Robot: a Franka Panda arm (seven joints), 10 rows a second.
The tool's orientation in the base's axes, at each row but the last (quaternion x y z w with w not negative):
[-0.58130, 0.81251, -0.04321, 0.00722]
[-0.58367, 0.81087, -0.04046, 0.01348]
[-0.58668, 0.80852, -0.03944, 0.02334]
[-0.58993, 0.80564, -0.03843, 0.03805]
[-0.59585, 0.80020, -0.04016, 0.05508]
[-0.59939, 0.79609, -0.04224, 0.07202]
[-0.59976, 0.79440, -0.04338, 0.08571]
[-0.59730, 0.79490, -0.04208, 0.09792]
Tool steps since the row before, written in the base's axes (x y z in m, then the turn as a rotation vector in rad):
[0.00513, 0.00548, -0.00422, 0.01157, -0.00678, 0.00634]
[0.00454, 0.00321, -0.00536, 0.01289, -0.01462, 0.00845]
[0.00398, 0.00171, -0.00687, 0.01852, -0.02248, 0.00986]
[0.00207, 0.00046, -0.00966, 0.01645, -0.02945, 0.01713]
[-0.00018, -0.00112, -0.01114, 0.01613, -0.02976, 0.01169]
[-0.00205, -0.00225, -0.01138, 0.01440, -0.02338, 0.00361]
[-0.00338, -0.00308, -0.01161, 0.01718, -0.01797, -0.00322]
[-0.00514, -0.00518, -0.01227, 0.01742, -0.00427, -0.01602]
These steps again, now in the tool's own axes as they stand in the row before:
[-0.00700, -0.00275, 0.00418, 0.00290, -0.01359, -0.00518]
[-0.00462, -0.00284, 0.00549, 0.00997, -0.01749, -0.00680]
[-0.00292, -0.00261, 0.00711, 0.01570, -0.02537, -0.00744]
[-0.00091, -0.00079, 0.00982, 0.02285, -0.02628, -0.01477]
[0.00157, 0.00130, 0.01101, 0.02346, -0.02536, -0.00943]
[0.00345, 0.00307, 0.01084, 0.01832, -0.02071, -0.00163]
[0.00483, 0.00434, 0.01066, 0.01296, -0.02066, 0.00579]
[0.00763, 0.00563, 0.01067, 0.00112, -0.01466, 0.01903]

